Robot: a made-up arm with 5 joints.
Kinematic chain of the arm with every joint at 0, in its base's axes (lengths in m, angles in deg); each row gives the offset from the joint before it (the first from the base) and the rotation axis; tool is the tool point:
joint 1: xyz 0 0 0.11 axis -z
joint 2: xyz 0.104 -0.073 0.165 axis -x
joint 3: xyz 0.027 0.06 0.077 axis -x
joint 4: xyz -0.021 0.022 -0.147 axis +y
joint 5: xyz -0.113 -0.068 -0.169 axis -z
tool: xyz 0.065 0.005 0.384
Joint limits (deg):
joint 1: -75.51..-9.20
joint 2: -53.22..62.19
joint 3: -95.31..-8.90
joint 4: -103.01..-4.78
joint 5: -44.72..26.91
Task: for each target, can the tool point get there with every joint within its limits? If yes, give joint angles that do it. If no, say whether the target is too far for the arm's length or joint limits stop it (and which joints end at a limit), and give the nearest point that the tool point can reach.
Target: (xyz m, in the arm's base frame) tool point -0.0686 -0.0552 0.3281
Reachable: yes | joints -34.58 -19.42 -48.01 -49.79 -16.47
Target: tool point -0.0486 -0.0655 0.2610
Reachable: yes | joints -25.10 53.46 -43.95 -42.52 17.22
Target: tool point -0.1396 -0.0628 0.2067
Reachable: yes | joints -68.08 20.54 -72.96 -77.73 -4.29
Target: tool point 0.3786 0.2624 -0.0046
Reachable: no: joint limits stop it (at a limit: joint 1, joint 2, joint 4, joint 5) | nearest point 0.1492 0.0022 0.2858 | short by 0.452 m
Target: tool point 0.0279 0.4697 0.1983
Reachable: no: joint limits stop it (at a limit: joint 1, joint 3, joint 4, joint 5) | nearest point -0.1246 0.2458 0.2266 | short by 0.272 m
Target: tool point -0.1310 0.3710 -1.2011
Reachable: no: too far | nearest point -0.0965 0.0725 0.0018 | short by 1.240 m
